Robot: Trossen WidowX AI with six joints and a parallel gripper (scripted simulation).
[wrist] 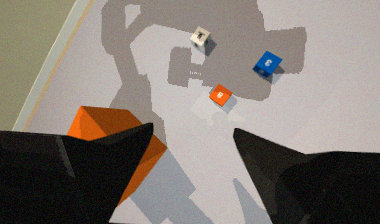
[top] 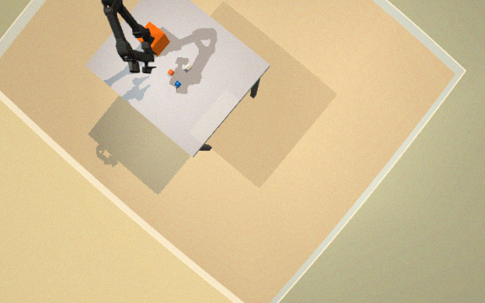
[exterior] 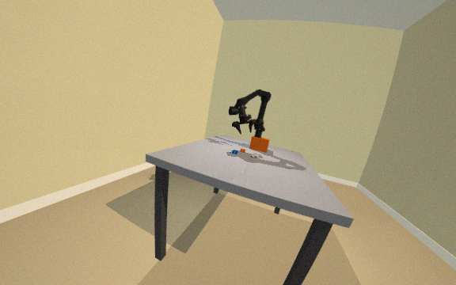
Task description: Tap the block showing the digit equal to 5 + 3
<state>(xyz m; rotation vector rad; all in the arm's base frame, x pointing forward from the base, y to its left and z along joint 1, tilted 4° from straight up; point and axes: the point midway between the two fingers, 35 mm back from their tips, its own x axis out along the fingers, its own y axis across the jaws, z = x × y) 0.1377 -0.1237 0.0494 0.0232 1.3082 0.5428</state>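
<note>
Right now the orange block is 6 cm ahead of my gripper tip and 12 cm below it. Also, from my gripper tip: blue block (15 cm ahead, 5 cm to the right, 12 cm below); then white block (16 cm ahead, 10 cm to the left, 12 cm below).
</note>
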